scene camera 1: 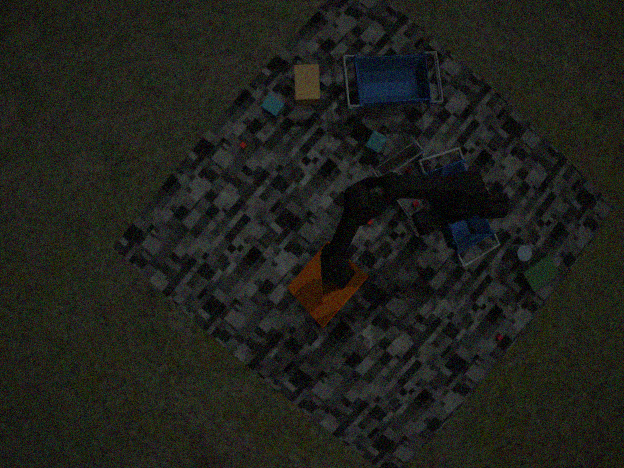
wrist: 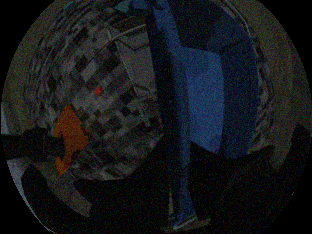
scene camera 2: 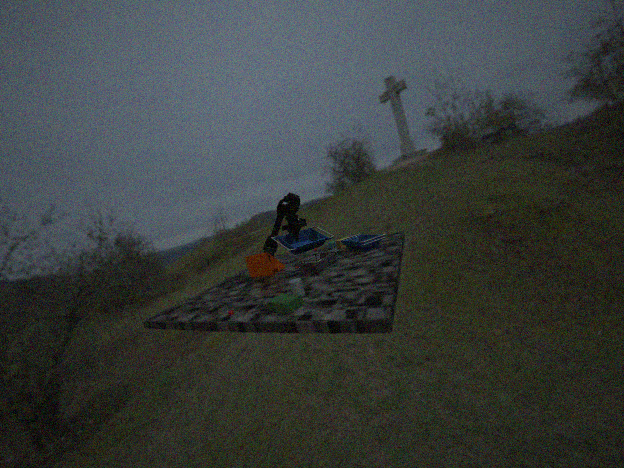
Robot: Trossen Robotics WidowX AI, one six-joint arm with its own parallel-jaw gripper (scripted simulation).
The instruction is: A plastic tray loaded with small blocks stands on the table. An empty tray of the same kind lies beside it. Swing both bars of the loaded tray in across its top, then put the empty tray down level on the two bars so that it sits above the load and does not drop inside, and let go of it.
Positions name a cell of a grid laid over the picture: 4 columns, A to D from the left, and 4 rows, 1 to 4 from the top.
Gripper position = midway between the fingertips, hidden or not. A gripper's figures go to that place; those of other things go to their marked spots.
My gripper (scene camera 1: C2): 1.07 m from the lens. A blue tray (scene camera 1: C3): 1.15 m from the lens.
